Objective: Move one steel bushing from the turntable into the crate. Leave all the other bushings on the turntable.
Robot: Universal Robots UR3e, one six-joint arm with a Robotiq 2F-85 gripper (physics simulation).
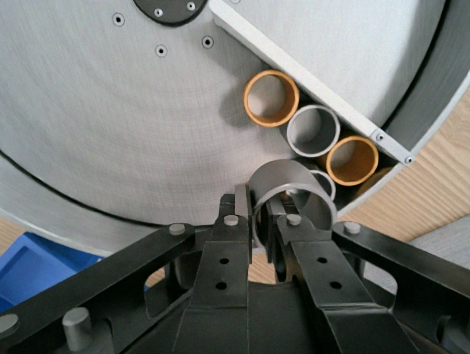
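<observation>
My gripper (254, 201) is shut on the left wall of a steel bushing (281, 172), one finger outside it and one inside. This bushing looks larger than the others and appears raised above the turntable (125, 130). A second steel bushing (328, 138) stands on the turntable between an orange bushing (289, 103) and another orange bushing (363, 167). A third steel bushing (331, 184) is partly hidden behind the held one. Part of a blue container (37, 267), apparently the crate, shows at the lower left. What lies below the fingers is hidden.
A white straight bar (300, 76) crosses the turntable beside the bushings and ends at the raised outer wall (447, 95). A dark hub (172, 12) is at the top. Wooden table (445, 155) shows at the right, with a grey surface (447, 245) at the lower right.
</observation>
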